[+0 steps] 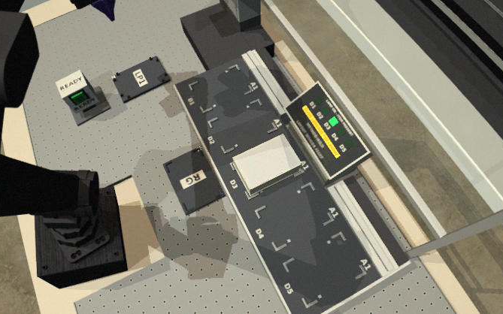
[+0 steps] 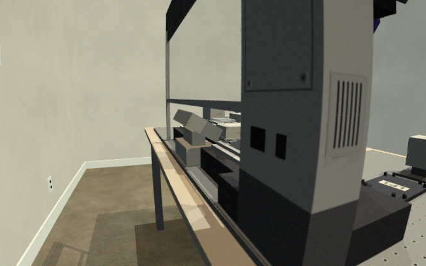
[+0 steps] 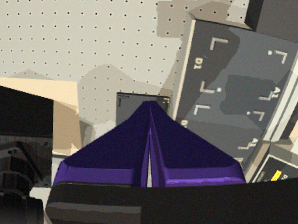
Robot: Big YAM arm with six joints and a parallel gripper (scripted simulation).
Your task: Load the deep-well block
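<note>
My gripper is now 240 mm above the ready key, 150 mm past it and 90 mm to the right of it. Also, from my hand: regrip nest RG 310 mm below, 250 mm to the right, 50 mm behind; then tall grey housing 360 mm ahead, 70 mm to the left, 40 mm below; then LP1 pad 310 mm below, 100 mm to the left, 20 mm ahead.
</note>
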